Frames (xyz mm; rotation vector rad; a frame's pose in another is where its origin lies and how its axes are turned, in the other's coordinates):
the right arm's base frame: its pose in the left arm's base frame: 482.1 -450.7 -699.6 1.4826 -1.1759 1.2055
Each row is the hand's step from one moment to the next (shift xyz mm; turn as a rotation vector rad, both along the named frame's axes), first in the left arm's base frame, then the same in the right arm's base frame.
Working: the left arm's base frame: its pose in the right arm's base frame: 584.7 435.4 -627.3 -1.4826 1.1759 -1.2055

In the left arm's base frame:
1: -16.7 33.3 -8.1 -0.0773 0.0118 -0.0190
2: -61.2 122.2 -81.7 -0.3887 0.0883 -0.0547
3: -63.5 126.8 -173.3 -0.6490 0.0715 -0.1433
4: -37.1 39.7 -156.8 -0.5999 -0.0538 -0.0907
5: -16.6 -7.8 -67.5 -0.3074 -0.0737 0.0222
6: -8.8 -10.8 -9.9 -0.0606 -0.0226 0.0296
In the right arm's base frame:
1: -14.1 10.0 -34.0 -0.0270 0.0727 -0.0214
2: -103.2 33.6 -116.6 -0.0997 0.3629 -0.1422
3: -194.3 29.5 -107.3 -0.2070 0.6163 -0.1555
4: -163.4 20.0 -20.6 -0.1331 0.5934 -0.0334
5: -66.9 13.7 15.3 0.0061 0.3164 0.0172
6: -9.0 10.0 10.6 0.0272 0.0653 0.0073

